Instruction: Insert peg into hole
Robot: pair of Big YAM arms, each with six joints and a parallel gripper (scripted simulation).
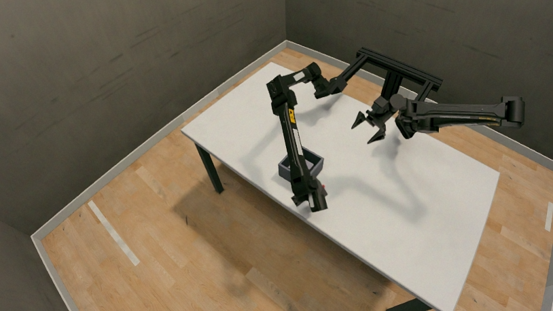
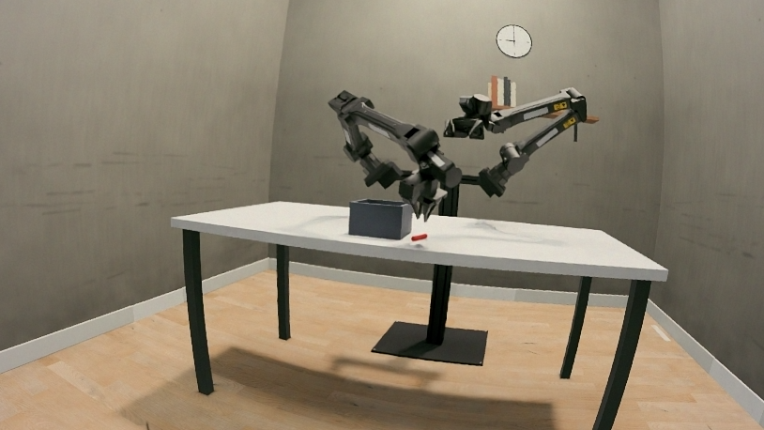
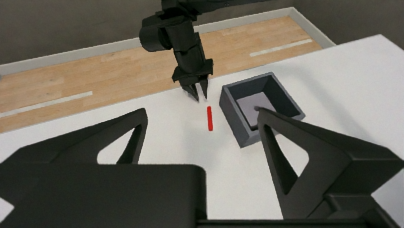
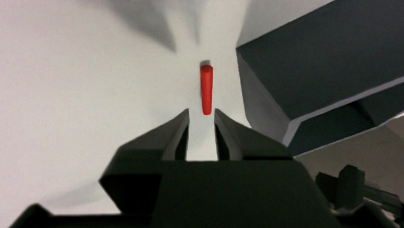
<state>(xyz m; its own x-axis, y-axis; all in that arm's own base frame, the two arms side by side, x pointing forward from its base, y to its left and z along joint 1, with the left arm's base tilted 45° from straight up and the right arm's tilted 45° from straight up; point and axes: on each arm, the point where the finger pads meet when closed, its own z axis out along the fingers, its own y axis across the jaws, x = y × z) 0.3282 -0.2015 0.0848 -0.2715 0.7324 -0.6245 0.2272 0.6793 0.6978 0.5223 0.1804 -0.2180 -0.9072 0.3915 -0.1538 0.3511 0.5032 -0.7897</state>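
Observation:
Now: the red peg 40 mm behind my right hand, 10 mm to the right of it and 60 mm below it. The rest, counted from my right hand: light plate 90 mm behind, 140 mm to the right, 30 mm below; grey box 90 mm behind, 140 mm to the right, 40 mm below.

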